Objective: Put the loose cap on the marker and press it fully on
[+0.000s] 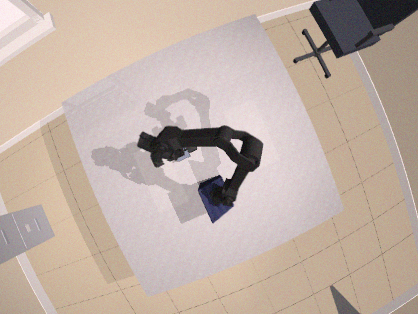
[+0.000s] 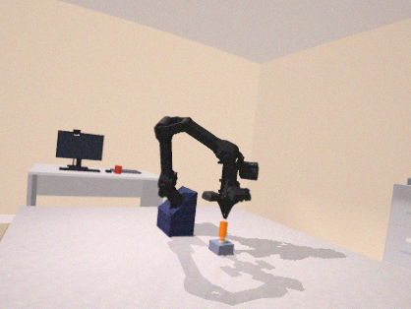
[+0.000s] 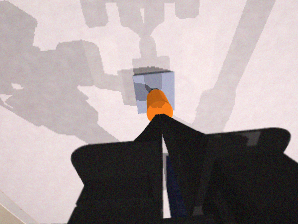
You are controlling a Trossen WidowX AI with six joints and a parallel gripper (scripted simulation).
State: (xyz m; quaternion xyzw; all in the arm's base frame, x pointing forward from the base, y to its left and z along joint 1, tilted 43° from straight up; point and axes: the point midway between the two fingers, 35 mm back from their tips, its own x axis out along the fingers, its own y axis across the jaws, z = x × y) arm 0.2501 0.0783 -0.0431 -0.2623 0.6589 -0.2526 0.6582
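The orange cap is 40 mm below my gripper tip. Round my gripper tip: holder block: 110 mm below.
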